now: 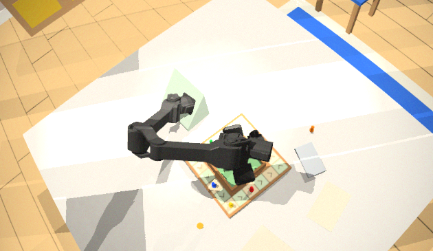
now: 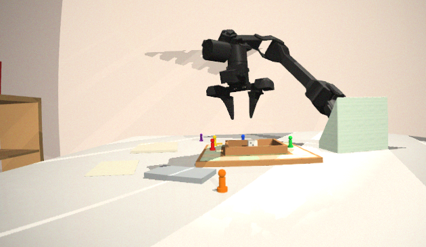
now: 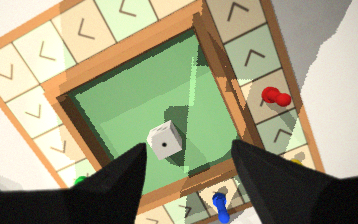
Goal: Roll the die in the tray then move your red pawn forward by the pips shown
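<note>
The red pawn is 8 cm ahead of my gripper tip, 7 cm below it and 4 cm to the right of it. From my gripper tip the other things lie so: white die: 7 cm below, 3 cm behind, 1 cm to the right; then green-floored tray: 9 cm below, 3 cm behind; then blue pawn: 11 cm to the right, 7 cm below, 3 cm behind.
</note>
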